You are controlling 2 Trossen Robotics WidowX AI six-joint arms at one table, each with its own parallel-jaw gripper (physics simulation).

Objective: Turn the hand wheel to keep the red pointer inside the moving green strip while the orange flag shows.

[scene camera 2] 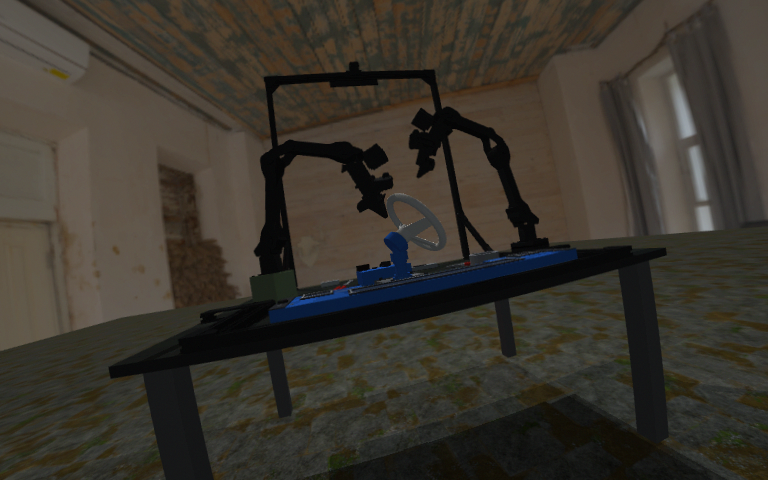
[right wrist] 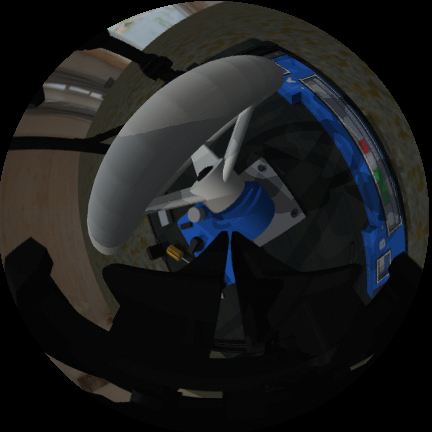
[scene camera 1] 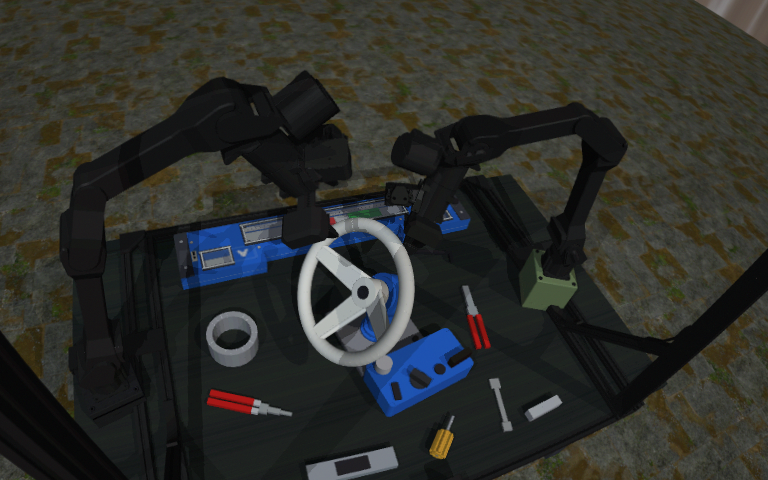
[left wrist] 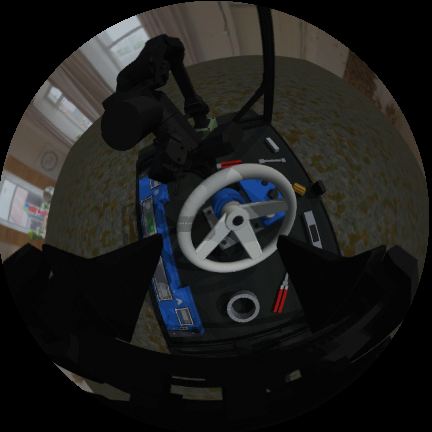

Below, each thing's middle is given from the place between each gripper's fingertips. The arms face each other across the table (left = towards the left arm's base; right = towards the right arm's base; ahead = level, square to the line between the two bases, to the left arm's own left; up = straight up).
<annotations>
Right now the three-spoke hand wheel (scene camera 1: 370, 295) is 30 mm behind my left hand, 30 mm to the right of it and 180 mm below it.
Now: right hand 100 mm to the right of the three-spoke hand wheel, 30 mm past it and 30 mm above it.
</annotations>
